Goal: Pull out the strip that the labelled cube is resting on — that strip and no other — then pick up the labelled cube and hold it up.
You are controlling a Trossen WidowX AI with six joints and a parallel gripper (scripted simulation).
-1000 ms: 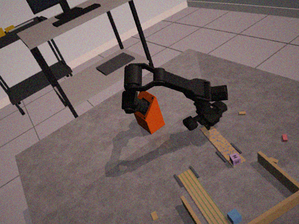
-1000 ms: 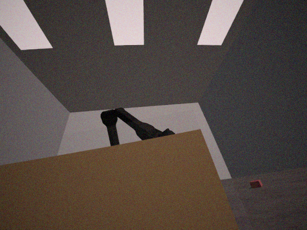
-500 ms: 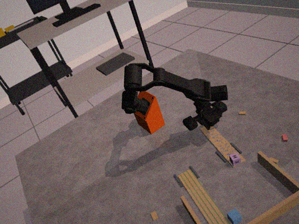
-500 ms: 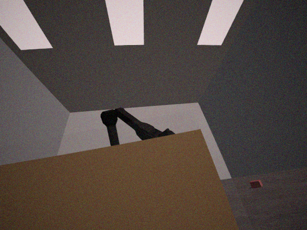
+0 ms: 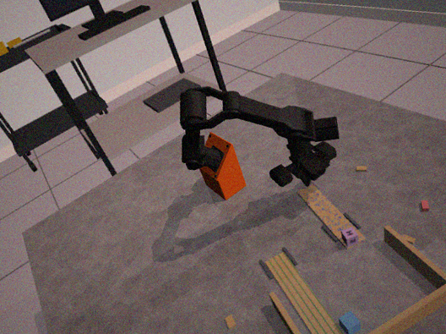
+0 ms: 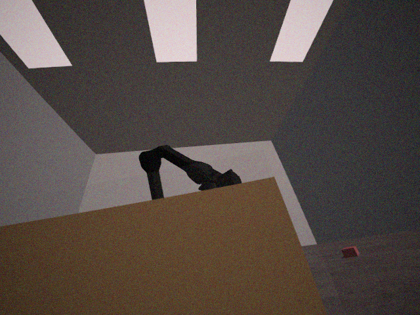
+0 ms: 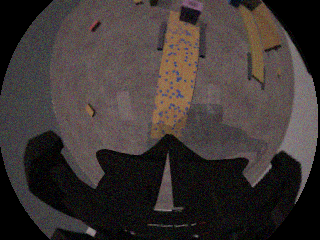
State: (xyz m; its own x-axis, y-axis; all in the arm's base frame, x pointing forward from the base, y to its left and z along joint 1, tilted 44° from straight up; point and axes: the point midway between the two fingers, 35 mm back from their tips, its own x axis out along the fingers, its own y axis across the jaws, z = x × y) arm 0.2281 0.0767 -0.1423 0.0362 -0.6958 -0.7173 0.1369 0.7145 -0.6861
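Now: gripper tip 100 mm short of the strip, 30 mm above it and 20 mm to the left of it. Also, from my gripper tip: labelled cube (200 mm ahead, 50 mm to the right, 10 mm below); then red block (260 mm ahead, 150 mm to the left, 30 mm below).
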